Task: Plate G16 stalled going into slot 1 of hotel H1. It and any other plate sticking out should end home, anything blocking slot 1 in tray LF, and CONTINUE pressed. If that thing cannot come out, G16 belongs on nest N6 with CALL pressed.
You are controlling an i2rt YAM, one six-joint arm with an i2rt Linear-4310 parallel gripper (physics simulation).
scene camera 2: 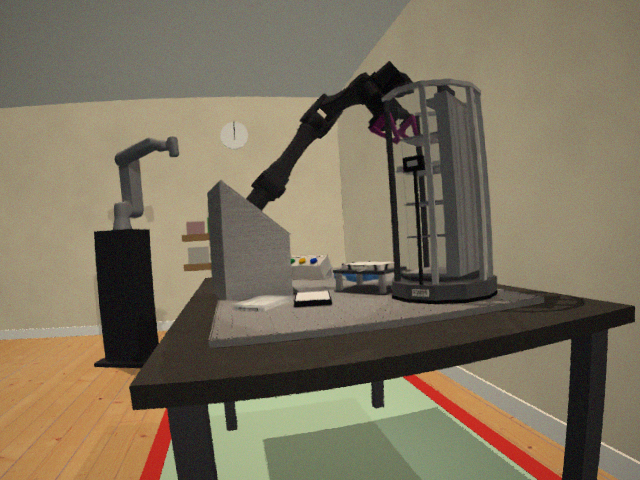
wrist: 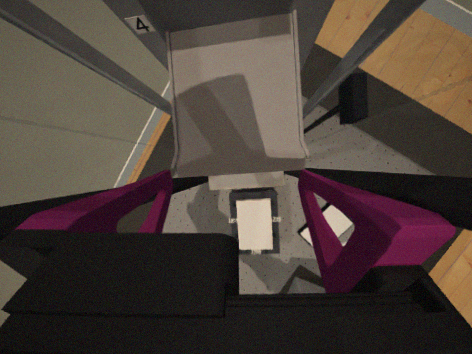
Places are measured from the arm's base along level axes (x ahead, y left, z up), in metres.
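Pixels of known places: gripper, fingertip midpoint: [scene camera 2: 408, 143] [wrist: 235, 177]; arm's base at its link origin: [scene camera 2: 247, 213].
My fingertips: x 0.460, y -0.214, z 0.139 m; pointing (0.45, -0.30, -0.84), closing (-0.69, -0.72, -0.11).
Note:
For each thing: its top centre in the pictures, then the offset to it from my fingertips. "pt": a spot on its surface instead. Level surfaces: height alone.
- pale plate end at a spot on its surface: [wrist: 246, 181] pt dx -0.010, dy +0.003, dz -0.064 m
- white plate at its top centre: [wrist: 254, 225] [scene camera 2: 369, 263] dx -0.110, dy +0.088, dz -0.302 m
- dark raised nest at its top centre: [wrist: 254, 225] [scene camera 2: 369, 262] dx -0.109, dy +0.088, dz -0.300 m
- button box at its top centre: [scene camera 2: 300, 255] dx -0.327, dy +0.490, dz -0.292 m
- black-edged tray with a white top, top centre: [scene camera 2: 312, 295] [wrist: 326, 228] dx -0.262, dy -0.036, dz -0.362 m
- pale flat piece at its top centre: [scene camera 2: 262, 299] dx -0.377, dy -0.063, dz -0.362 m
- perforated board at its surface level: dz -0.376 m
- black sign post at a spot on its surface: [scene camera 2: 417, 222] pt dx -0.026, dy -0.140, dz -0.203 m
My gripper [scene camera 2: 397, 133] [wrist: 235, 177] is open and empty, high at the open front of the plate hotel [scene camera 2: 444, 290] [wrist: 370, 47]. In the wrist view its fingertips stand either side of the front edge of a bare, shadowed upper shelf [wrist: 270, 115]. A pale plate end [wrist: 246, 181] sticks out beneath that edge, between and apart from the fingers; its label is not readable. Far below, a white plate [scene camera 2: 368, 265] [wrist: 255, 224] lies on a dark raised nest [scene camera 2: 360, 275] [wrist: 275, 196]. The button box [scene camera 2: 316, 268] shows green, yellow and blue buttons. Whether anything blocks slot 1 is hidden.
A black-edged tray with a white top [scene camera 2: 312, 298] [wrist: 330, 224] and a pale flat piece [scene camera 2: 261, 302] lie on the perforated board [scene camera 2: 289, 322]. A grey sloped block [scene camera 2: 250, 253] stands at the left. A black sign post [scene camera 2: 417, 222] stands before the hotel.

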